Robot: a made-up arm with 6 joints.
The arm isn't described. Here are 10 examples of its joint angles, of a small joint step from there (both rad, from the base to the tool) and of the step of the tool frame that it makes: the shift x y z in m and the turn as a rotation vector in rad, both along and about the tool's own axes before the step.
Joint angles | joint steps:
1: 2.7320 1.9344 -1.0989 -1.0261 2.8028 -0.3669 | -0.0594 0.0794 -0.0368 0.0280 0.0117 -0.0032
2: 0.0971 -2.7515 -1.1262 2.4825 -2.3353 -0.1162 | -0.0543 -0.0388 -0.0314 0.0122 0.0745 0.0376
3: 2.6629 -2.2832 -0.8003 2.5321 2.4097 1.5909 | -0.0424 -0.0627 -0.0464 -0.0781 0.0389 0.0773
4: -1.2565 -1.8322 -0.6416 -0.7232 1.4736 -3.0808 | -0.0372 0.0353 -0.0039 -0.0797 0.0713 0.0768
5: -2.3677 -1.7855 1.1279 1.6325 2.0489 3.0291 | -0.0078 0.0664 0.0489 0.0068 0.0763 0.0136
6: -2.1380 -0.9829 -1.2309 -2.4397 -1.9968 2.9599 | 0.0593 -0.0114 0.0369 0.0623 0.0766 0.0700
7: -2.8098 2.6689 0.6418 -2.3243 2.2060 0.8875 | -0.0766 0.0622 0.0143 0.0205 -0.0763 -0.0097
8: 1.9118 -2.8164 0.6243 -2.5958 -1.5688 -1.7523 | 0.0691 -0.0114 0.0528 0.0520 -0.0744 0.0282
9: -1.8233 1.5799 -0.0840 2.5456 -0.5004 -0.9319 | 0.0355 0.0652 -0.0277 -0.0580 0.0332 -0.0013
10: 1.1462 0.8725 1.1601 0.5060 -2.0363 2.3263 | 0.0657 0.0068 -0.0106 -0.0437 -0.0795 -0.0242
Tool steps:
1: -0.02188 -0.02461 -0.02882 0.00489 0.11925 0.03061
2: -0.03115 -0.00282 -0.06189 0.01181 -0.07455 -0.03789
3: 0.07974 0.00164 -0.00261 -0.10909 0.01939 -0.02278
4: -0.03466 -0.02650 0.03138 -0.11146 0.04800 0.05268
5: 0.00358 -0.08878 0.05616 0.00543 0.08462 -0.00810
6: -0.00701 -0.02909 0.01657 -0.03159 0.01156 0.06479
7: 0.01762 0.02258 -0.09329 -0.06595 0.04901 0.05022
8: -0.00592 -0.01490 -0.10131 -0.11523 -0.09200 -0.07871
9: 0.04787 0.09551 0.06406 -0.00567 -0.01292 0.12194
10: -0.02884 -0.08001 0.08276 -0.06173 -0.06127 0.03255
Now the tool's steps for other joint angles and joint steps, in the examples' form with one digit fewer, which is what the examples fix.
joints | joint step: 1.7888 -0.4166 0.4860 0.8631 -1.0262 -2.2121 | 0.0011 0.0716 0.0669 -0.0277 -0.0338 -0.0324
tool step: 0.0777 0.0175 -0.0621 0.0433 -0.0011 -0.0451
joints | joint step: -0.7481 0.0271 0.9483 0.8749 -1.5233 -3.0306 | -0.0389 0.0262 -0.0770 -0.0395 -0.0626 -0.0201
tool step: 0.0942 -0.0673 -0.0325 -0.0412 -0.1474 -0.0257
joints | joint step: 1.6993 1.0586 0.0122 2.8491 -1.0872 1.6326 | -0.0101 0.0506 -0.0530 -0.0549 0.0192 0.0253
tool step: -0.0230 -0.0961 0.0343 -0.0276 -0.0649 -0.1213
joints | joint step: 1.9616 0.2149 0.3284 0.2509 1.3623 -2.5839 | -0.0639 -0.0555 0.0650 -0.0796 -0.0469 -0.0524
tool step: 0.0613 0.1360 -0.0480 -0.0164 0.0059 0.1038
